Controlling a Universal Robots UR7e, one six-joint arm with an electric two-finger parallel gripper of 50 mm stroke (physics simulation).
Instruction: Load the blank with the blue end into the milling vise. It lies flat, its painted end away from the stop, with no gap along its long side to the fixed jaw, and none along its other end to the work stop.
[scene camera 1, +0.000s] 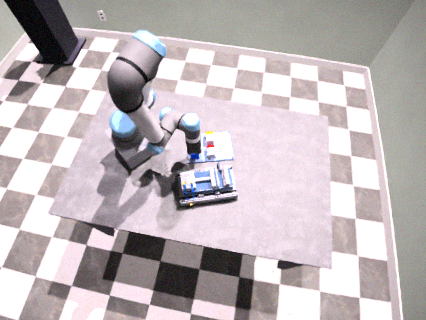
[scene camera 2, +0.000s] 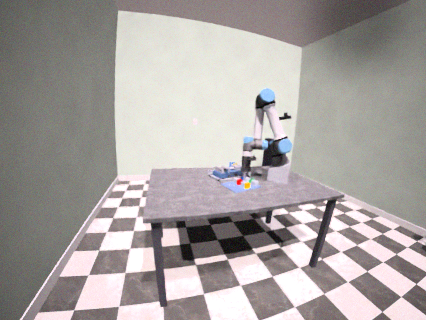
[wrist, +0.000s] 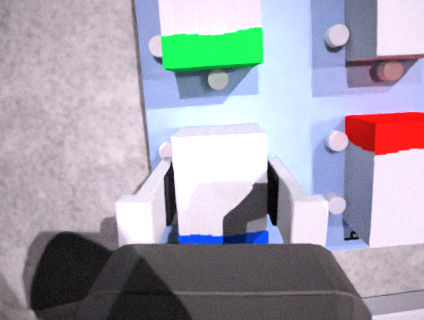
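Note:
The white blank with the blue end (wrist: 220, 165) (scene camera 1: 194, 157) is at its place on the blue tray (wrist: 285, 75) (scene camera 1: 225, 145) (scene camera 2: 231, 187), its blue end toward the bottom of the wrist view. My gripper (wrist: 220, 178) is shut on it, one finger against each long side. The blank's underside and part of its blue end are hidden. The milling vise (scene camera 1: 202, 184) (scene camera 2: 226, 173) stands beside the tray, with its blue bed and pale jaws showing in scene camera 1. The work stop and the fixed jaw are too small to tell apart.
A green-ended blank (wrist: 212, 47) lies ahead of the held one. A red-ended blank (wrist: 395, 185) (scene camera 1: 210, 145) (scene camera 2: 239, 182) is to its right, and a yellow-ended one (scene camera 1: 209, 133) (scene camera 2: 247, 185) is also on the tray. Several pale pegs (wrist: 336, 141) stand up between them.

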